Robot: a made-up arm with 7 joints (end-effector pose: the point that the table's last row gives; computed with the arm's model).
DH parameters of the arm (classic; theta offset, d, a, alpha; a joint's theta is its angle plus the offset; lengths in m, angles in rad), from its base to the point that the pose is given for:
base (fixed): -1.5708 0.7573 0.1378 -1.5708
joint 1: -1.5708 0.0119 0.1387 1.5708
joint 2: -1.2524 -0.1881 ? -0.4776
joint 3: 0 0.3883 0.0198 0.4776
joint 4: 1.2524 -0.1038 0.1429 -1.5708
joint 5: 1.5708 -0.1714 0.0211 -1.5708
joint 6: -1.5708 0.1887 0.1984 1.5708
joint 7: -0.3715 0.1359 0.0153 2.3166
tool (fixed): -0.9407 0.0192 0 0
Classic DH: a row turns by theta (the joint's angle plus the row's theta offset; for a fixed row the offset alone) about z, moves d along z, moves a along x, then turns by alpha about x.
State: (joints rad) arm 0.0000 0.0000 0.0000 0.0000 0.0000 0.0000 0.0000
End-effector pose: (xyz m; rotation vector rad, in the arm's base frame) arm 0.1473 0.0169 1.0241 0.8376 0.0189 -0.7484
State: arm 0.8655 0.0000 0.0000 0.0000 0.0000 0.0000 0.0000
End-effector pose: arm 0.1473 -0.2406 1.0481 1.6574 0.3635 -0.7375
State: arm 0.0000 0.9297 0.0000 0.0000 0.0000 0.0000 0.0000
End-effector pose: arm 0.1956 0.0169 0.8641 0.4277 0.8458 -1.0811
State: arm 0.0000 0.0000 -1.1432 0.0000 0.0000 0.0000 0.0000
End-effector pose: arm 0.1525 0.0041 1.0485 0.9959 -1.1763 -0.6965
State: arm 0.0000 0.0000 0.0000 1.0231 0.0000 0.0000 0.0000
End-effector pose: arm 0.1069 0.0169 1.0062 0.3795 0.9282 -1.1078
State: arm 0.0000 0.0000 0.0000 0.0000 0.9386 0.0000 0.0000
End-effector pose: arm 0.1473 0.1124 1.1757 1.7260 0.3945 -0.7317
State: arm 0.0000 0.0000 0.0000 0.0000 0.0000 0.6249 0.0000
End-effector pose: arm 0.1800 -0.1277 1.0241 0.8491 -0.2533 -1.3335
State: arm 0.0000 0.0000 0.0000 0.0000 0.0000 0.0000 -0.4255
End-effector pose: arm 0.1388 0.0169 1.0262 0.9828 -0.3607 -0.5581
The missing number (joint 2, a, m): -0.0655
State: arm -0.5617 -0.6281 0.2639 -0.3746 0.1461 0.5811 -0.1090
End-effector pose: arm 0.0817 0.0974 1.0298 0.9485 -0.8790 -0.4791
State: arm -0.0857 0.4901 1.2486 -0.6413 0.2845 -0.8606 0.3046
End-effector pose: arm 0.1445 0.1113 1.1550 1.0403 1.6301 0.0332
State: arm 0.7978 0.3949 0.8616 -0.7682 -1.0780 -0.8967 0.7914
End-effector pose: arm 0.0279 -0.2204 0.8391 -0.0413 0.8774 0.2463
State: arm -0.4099 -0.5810 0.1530 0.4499 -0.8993 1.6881 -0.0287
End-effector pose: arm -0.0366 -0.1288 1.3609 0.0980 -1.9036 -1.2090
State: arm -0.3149 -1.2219 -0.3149 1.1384 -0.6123 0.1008 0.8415
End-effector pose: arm -0.0325 -0.0503 0.9772 0.0803 -0.0865 -1.3392
